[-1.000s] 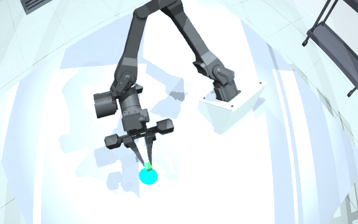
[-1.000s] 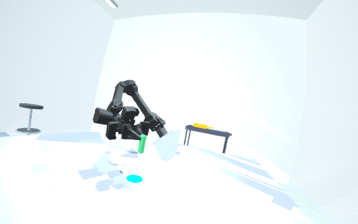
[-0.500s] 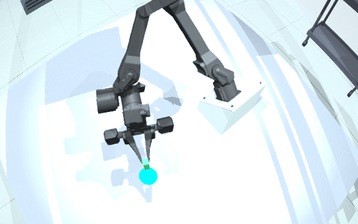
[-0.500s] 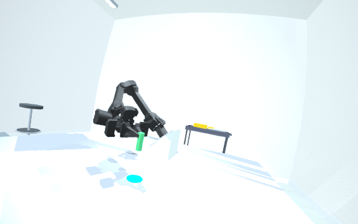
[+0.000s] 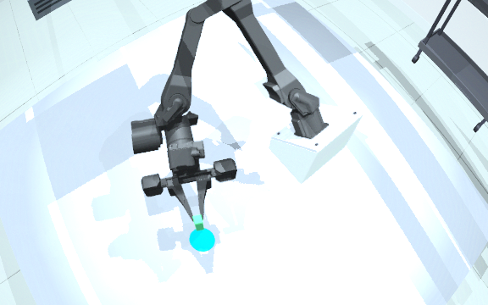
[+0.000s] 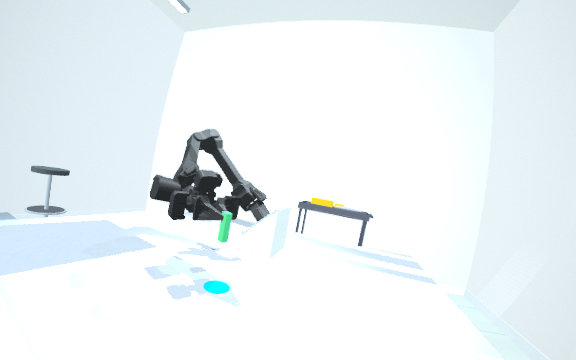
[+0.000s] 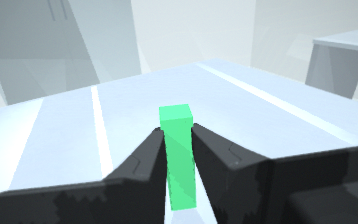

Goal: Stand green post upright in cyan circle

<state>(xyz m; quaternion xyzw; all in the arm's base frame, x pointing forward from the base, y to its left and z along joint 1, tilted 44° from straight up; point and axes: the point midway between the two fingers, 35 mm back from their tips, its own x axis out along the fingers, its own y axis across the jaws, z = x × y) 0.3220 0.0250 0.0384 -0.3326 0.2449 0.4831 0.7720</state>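
The cyan circle is 16 cm below my gripper tip. Round my gripper tip: green post (2 cm below).
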